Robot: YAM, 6 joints.
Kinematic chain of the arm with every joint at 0, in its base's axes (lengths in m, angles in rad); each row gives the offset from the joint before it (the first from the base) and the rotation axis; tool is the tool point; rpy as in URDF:
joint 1: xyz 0 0 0.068 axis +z
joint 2: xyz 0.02 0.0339 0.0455 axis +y
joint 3: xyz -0.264 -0.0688 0 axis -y
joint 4: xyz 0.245 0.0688 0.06 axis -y
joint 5: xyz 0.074 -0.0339 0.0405 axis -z
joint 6: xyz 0.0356 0 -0.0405 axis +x
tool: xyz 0 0 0 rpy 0 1.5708 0
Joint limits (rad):
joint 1: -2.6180..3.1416
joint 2: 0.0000..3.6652
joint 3: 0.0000..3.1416
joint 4: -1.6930..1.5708
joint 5: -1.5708..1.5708
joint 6: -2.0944..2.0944
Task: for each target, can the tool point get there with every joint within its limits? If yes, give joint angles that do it. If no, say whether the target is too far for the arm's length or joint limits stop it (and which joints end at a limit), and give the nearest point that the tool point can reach.
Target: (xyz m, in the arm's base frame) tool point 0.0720 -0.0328 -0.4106
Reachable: no: joint limits stop it (at a limit: joint 2) | nearest point 0.0956 -0.0435 -0.3506 | short by 0.065 m
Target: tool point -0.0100 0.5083 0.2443
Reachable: yes | joints 1.6052 2.1552 1.7876 -0.1876 0.2112 -0.6098
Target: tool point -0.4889 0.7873 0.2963
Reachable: no: too far | nearest point -0.3342 0.5382 0.2372 | short by 0.299 m
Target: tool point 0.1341 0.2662 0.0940
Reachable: yes | joints 1.0066 1.9912 1.0228 -0.8085 -0.9534 -0.1363
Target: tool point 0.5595 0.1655 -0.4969
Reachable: no: too far | nearest point 0.4374 0.1294 -0.3149 | short by 0.222 m
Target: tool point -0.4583 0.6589 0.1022
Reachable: no: too far | nearest point -0.3687 0.5301 0.1045 | short by 0.157 m
